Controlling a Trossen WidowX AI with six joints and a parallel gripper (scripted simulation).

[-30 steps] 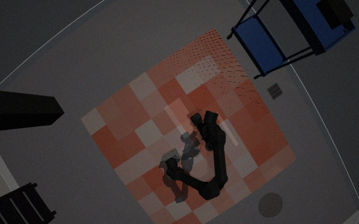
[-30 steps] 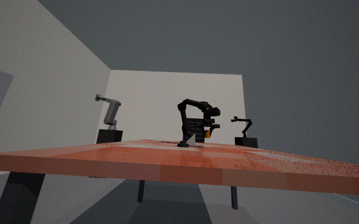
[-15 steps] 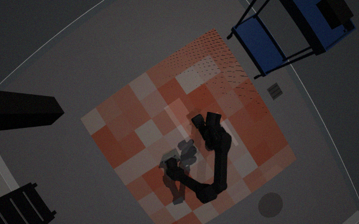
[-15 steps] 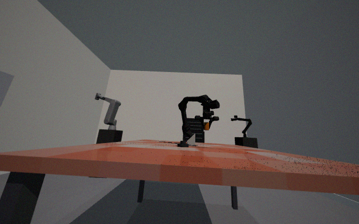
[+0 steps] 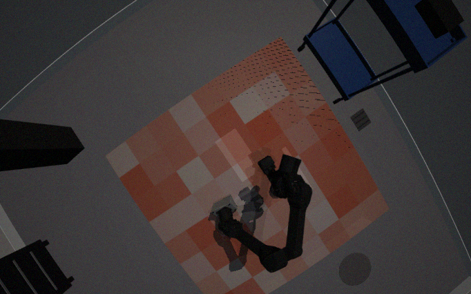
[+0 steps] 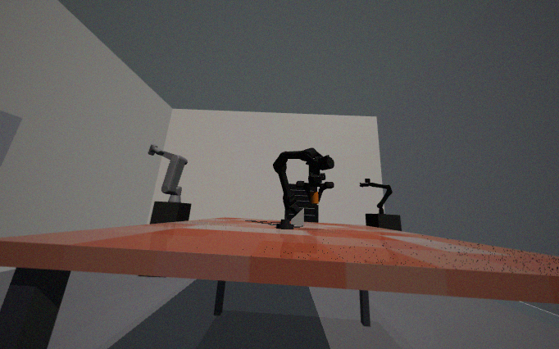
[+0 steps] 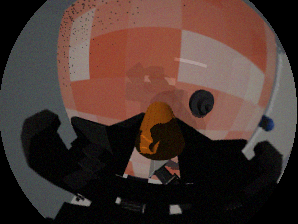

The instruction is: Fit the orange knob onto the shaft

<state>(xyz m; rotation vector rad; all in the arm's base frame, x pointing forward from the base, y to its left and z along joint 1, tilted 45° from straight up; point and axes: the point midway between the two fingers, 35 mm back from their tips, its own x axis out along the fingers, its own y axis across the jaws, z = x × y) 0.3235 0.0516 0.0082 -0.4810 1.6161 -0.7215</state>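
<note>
The dark round pedestal is 14 cm to the right of my gripper tip, 11 cm below it and 1 cm behind it. Round my gripper tip: orange knob (2 cm above).
</note>
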